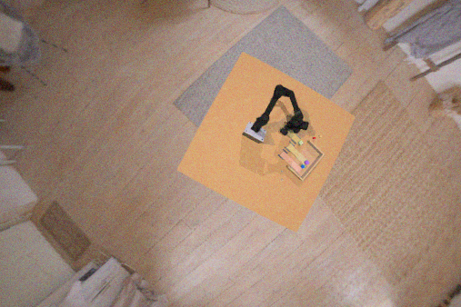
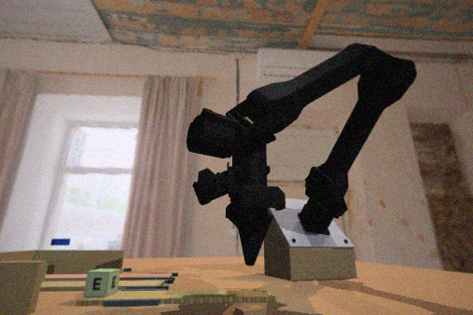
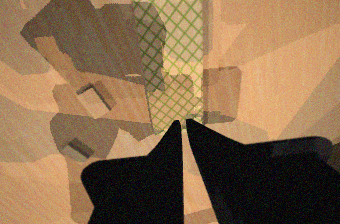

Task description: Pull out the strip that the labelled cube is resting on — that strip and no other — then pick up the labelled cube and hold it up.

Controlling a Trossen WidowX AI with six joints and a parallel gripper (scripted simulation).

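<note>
Now: the green cross-hatched strip 9 cm ahead of my gripper tip, 4 cm below it and 1 cm to the right of it. Round my gripper tip: cube (20 cm ahead, 3 cm to the right, 2 cm below).
</note>
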